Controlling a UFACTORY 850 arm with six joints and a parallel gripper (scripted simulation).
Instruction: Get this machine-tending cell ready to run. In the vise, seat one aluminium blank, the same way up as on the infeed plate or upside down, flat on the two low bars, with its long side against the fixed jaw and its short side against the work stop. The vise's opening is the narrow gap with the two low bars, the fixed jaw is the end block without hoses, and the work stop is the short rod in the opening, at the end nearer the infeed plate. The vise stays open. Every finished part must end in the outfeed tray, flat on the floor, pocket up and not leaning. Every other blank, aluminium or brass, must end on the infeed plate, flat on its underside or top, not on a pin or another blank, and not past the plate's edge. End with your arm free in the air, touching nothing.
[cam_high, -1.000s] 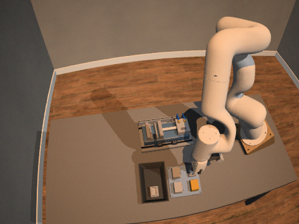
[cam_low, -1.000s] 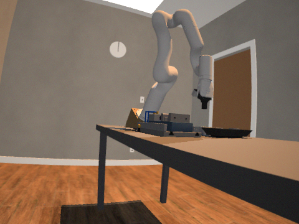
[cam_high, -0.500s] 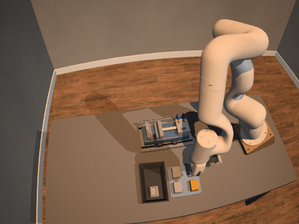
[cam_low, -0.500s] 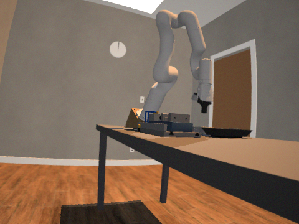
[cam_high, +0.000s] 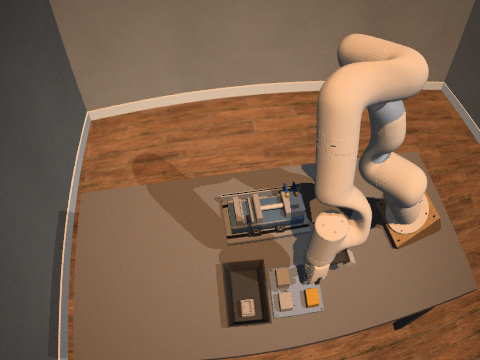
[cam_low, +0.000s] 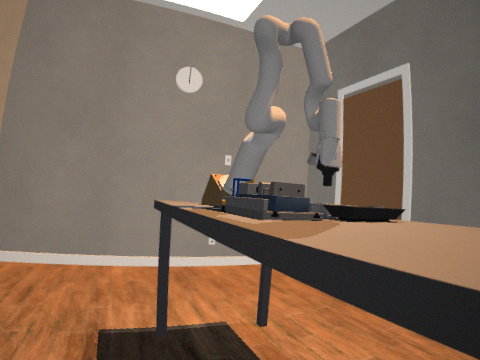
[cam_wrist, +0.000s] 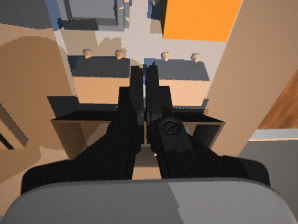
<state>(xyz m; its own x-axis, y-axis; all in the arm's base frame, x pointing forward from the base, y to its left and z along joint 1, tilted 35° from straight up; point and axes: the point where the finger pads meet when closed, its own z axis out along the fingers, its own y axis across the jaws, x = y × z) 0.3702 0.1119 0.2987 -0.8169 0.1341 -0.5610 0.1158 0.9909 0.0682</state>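
Right now my hand is 11 cm above the brass blank and 5 cm to the right of it. The rest, counted from my hand: vise 31 cm to the right, 9 cm below, 4 cm ahead.
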